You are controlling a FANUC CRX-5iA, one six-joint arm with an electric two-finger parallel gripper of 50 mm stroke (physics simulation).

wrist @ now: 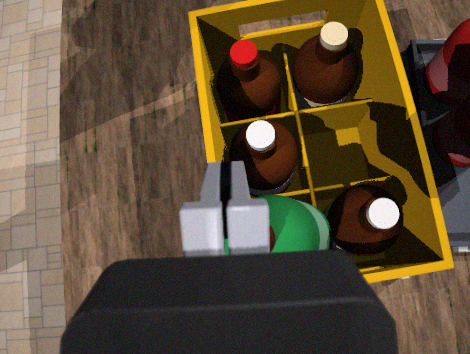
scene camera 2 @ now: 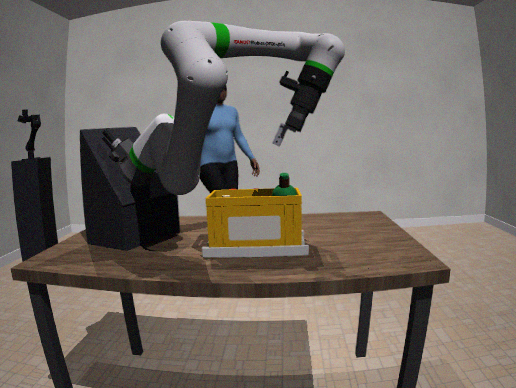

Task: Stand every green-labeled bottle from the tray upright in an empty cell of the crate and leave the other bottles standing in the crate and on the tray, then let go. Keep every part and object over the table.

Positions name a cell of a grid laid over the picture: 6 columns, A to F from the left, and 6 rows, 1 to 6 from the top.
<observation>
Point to a green bottle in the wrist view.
D4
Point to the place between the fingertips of my gripper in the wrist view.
At C4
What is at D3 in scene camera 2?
My gripper.
</observation>
